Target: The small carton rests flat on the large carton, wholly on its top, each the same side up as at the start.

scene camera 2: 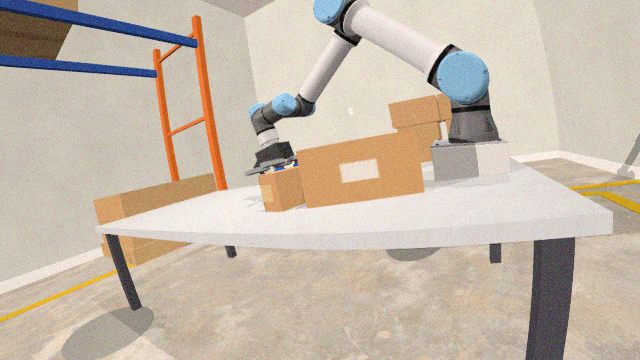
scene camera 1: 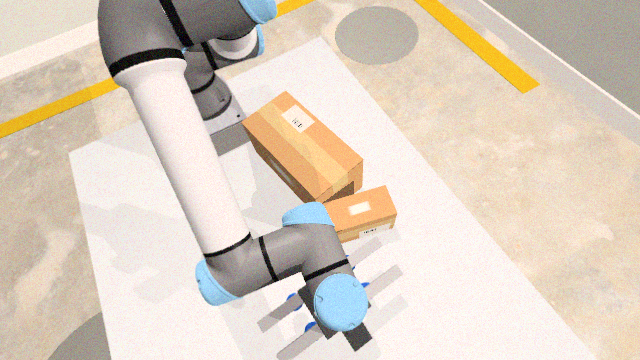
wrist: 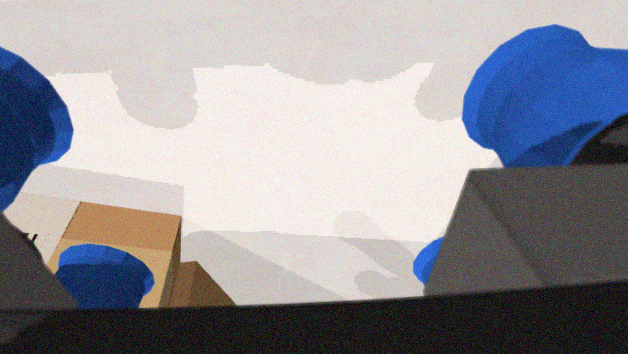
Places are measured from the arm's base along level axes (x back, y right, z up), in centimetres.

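Where they show: hand at its tool point: [wrist: 277, 202]; arm's base at its link origin: [scene camera 2: 473, 140] [scene camera 1: 206, 101].
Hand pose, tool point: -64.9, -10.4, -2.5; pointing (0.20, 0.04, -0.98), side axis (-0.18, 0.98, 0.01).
Note:
Each offset is from my tool point to the centre of the thing, as dx, dy, dz. Level surfaces: height alone.
The large carton @(+35.6, -8.5, +0.7) [scene camera 1: 295, 145] [scene camera 2: 320, 175] stands on the table with its taped, labelled top up. The small carton @(+14.3, -14.4, -1.6) [scene camera 1: 381, 201] [scene camera 2: 284, 192] stands on the table at the large carton's end, turned at an angle to it; whether they touch is unclear. In the wrist view part of the small carton [wrist: 125, 227] shows at lower left, with a piece of the large carton [wrist: 200, 287] behind. My gripper [scene camera 1: 330, 297] [scene camera 2: 280, 166], suction off, hangs low beside the small carton, about at its top's height, slightly tilted. No carton hangs from its cups. The arm hides the small carton's left end in scene camera 1.
Both cartons stand on the white table @(dz -6.9) [scene camera 1: 450, 260] [scene camera 2: 475, 215]. The robot's base block [scene camera 2: 455, 162] is beyond the large carton's other end. More cartons [scene camera 2: 415, 112] are stacked behind the table, and others [scene camera 2: 160, 197] lie by the orange and blue rack [scene camera 2: 209, 115].

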